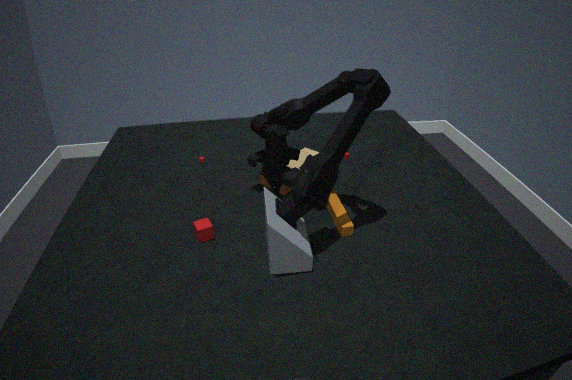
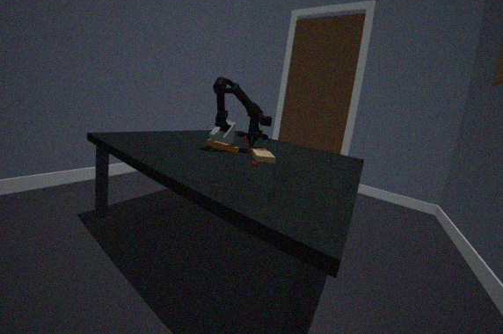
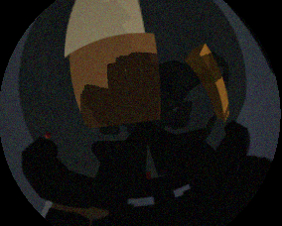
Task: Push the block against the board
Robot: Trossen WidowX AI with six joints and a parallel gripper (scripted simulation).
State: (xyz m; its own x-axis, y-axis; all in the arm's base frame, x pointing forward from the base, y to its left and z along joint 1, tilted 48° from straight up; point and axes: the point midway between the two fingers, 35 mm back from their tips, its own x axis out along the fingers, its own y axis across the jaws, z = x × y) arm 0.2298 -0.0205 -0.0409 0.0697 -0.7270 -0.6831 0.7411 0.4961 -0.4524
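The brown block is 7 cm ahead of my gripper tip, 2 cm to the right of it and 1 cm above it. Also, from my gripper tip: red cube: 19 cm to the left, 18 cm behind, 1 cm above; orange board: 16 cm to the right, 9 cm behind, 1 cm above; tan flat block: 16 cm ahead, 10 cm to the right, 1 cm above.
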